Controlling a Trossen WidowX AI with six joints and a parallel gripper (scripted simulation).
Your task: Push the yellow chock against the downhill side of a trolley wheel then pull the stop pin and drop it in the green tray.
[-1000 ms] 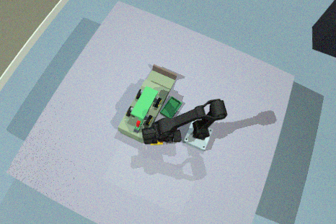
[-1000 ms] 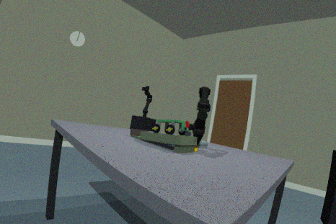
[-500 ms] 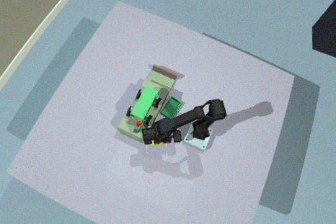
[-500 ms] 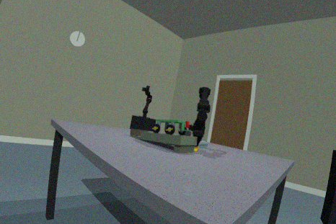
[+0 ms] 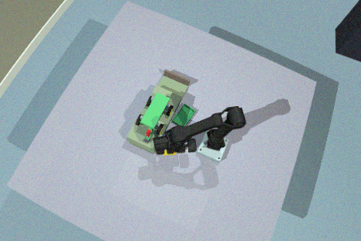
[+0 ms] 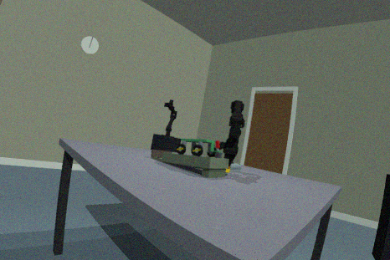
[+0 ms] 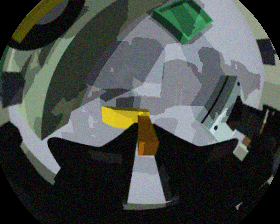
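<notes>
Right now the green tray is 21 cm to the right of my gripper tip and 5 cm below it. Round my gripper tip: red-headed stop pin (14 cm ahead, 9 cm above, 1 cm to the right); then olive ramp (14 cm to the right, 14 cm ahead); then yellow chock (2 cm ahead, 1 cm to the left, 1 cm below).
</notes>
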